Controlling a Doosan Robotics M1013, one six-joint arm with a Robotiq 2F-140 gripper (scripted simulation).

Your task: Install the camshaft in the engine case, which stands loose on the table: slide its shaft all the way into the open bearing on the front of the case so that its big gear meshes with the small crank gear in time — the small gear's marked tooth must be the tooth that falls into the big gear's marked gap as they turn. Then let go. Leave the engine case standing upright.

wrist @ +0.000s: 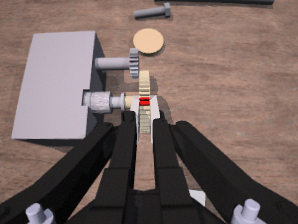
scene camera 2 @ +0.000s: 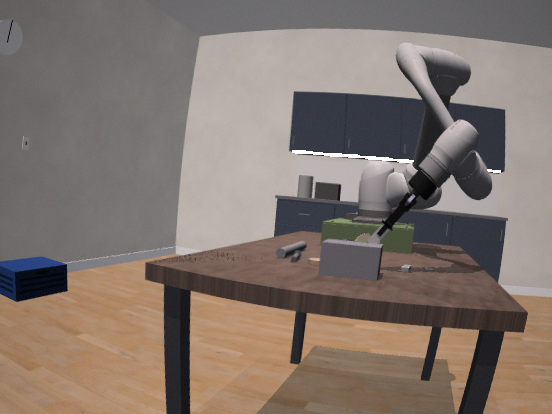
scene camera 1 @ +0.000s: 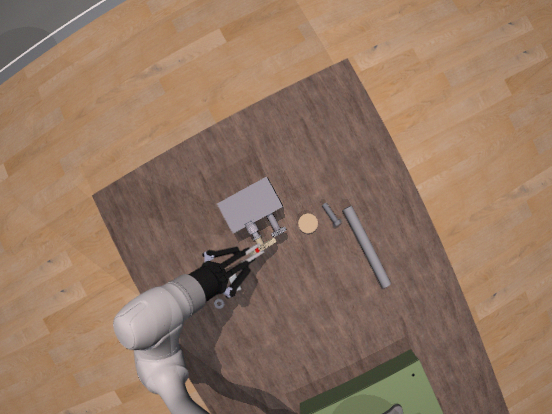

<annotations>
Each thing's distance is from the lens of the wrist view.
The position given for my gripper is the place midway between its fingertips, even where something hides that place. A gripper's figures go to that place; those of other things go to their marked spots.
my gripper [wrist: 144, 106]: 22 cm
camshaft [wrist: 123, 102]: 22 cm
engine case [wrist: 62, 99]: 24 cm
</annotations>
